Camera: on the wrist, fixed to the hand. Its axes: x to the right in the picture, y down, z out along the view.
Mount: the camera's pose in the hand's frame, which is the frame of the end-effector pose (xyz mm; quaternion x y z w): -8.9 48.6 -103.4 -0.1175 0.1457 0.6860 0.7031
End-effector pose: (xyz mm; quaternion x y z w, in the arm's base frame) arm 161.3 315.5 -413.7 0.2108 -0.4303 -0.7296 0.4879
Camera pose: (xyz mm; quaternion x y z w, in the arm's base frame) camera 266.2 272.3 -430.1 -0.0980 -0.2903 -0.1981 0.9310
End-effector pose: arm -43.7 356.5 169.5 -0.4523 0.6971 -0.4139 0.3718
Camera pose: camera -148.9 401.8 165.8 0.1768 0.9032 -0.0199 0.3906
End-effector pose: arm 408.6 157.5 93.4 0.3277 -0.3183 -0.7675 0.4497
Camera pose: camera 517.0 126.4 73.2 0.0710 -0.2929 -0.2208 0.9276
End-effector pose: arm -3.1 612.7 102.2 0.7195 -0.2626 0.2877 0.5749
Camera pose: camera -55.3 704.5 146.6 0.2163 -0.6283 0.6707 0.3297
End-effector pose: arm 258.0 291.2 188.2 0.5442 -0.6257 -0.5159 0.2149
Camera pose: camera 324.4 250.6 272.4 0.0033 -0.7213 -0.2095 0.6601
